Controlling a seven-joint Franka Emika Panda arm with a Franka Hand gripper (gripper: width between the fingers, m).
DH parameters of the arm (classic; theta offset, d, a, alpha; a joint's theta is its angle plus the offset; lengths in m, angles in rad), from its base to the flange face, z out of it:
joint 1: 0 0.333 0 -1.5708
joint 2: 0 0 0 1.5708
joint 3: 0 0.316 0.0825 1.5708
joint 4: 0 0 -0.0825 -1.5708
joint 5: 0 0.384 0 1.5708
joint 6: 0 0 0.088 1.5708
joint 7: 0 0.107 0 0
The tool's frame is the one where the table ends.
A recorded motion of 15 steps. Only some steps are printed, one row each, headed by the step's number.
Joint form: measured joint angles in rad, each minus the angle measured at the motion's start. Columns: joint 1, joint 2, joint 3, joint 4, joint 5, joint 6, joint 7.
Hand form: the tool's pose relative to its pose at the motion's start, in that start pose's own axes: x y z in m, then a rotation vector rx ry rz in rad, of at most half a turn. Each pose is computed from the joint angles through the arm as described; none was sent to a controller.
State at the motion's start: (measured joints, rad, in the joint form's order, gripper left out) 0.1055 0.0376 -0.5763 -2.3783 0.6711 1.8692 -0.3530
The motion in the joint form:
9: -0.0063 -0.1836 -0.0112 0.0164 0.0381 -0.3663 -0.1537
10: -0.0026 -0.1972 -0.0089 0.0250 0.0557 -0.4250 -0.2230
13: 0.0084 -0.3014 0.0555 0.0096 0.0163 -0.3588 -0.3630
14: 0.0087 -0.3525 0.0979 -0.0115 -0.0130 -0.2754 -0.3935
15: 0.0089 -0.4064 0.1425 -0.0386 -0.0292 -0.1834 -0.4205
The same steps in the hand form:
9: -0.0634 -0.0566 -0.0369 0.2396 -0.1905 -0.2925
10: -0.0717 -0.0671 -0.0396 0.2840 -0.2200 -0.3839
13: -0.0904 -0.1002 -0.0471 0.2280 -0.1573 -0.6398
14: -0.0964 -0.1130 -0.0478 0.1644 -0.0986 -0.7225
15: -0.1036 -0.1269 -0.0481 0.1090 -0.0286 -0.8014

